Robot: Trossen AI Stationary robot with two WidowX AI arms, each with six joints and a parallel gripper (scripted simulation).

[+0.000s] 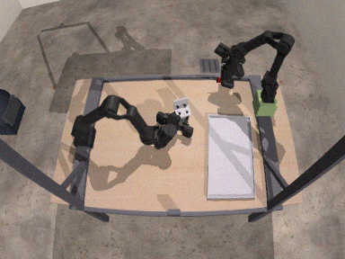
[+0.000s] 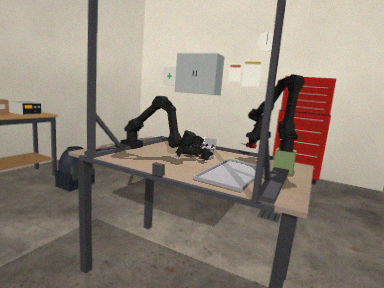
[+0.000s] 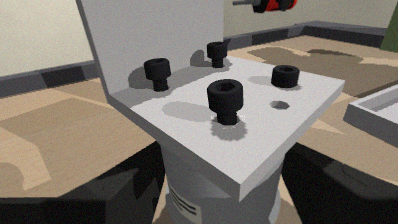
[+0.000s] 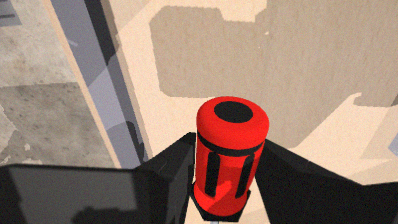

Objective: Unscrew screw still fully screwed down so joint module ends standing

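Now: left hand 20 mm short of the joint module, 20 mm to the left of it and 10 mm above it. Round my left hand: red screwdriver: 160 mm ahead, 240 mm to the right, 50 mm above; then dark frame rail: 280 mm ahead, 30 mm to the right, 30 mm below; then l-shaped bracket: 20 mm ahead, 20 mm to the right, 40 mm above.
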